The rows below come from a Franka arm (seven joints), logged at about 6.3 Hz.
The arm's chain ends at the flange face. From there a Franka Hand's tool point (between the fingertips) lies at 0.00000 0.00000 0.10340 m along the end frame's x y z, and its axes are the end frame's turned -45 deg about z.
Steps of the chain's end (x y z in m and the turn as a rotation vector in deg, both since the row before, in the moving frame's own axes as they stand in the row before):
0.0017, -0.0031, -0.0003, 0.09, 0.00, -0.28
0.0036, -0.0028, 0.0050, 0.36, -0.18, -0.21
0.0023, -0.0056, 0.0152, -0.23, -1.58, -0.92
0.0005, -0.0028, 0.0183, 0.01, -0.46, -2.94
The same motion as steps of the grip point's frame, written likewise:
0.0035, -0.0011, -0.0003, 0.06, 0.06, -0.28
0.0048, -0.0001, 0.0050, 0.38, 0.13, -0.21
0.0033, -0.0040, 0.0152, 0.95, -1.28, -0.92
0.0017, -0.0022, 0.0183, 0.33, -0.32, -2.94

